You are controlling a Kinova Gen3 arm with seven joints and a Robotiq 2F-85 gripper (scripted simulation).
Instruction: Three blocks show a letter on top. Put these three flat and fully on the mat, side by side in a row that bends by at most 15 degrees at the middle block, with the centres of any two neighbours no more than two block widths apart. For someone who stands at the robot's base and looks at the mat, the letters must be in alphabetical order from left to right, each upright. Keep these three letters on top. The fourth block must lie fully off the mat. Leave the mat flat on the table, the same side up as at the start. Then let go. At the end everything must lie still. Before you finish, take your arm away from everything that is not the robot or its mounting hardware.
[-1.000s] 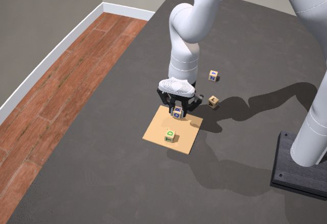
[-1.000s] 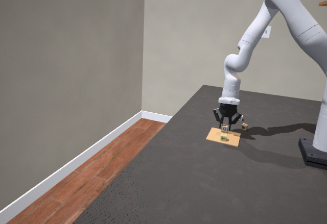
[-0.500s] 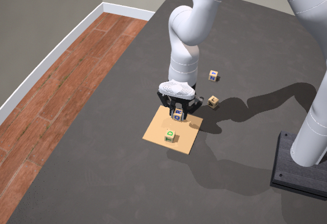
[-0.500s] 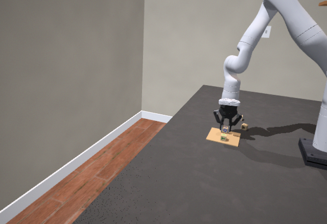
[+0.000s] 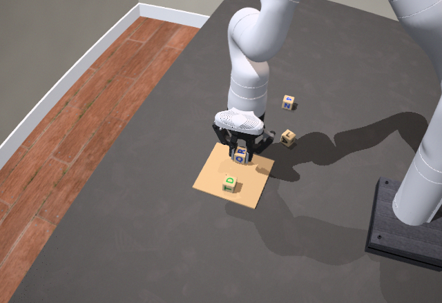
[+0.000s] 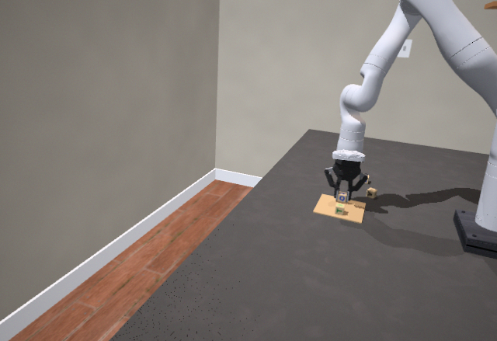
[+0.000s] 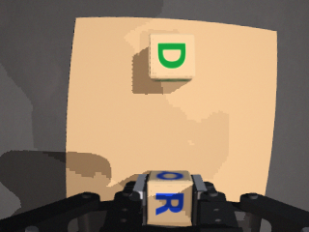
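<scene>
The tan mat lies 40 mm to the left of my hand and 30 mm below it.
</scene>
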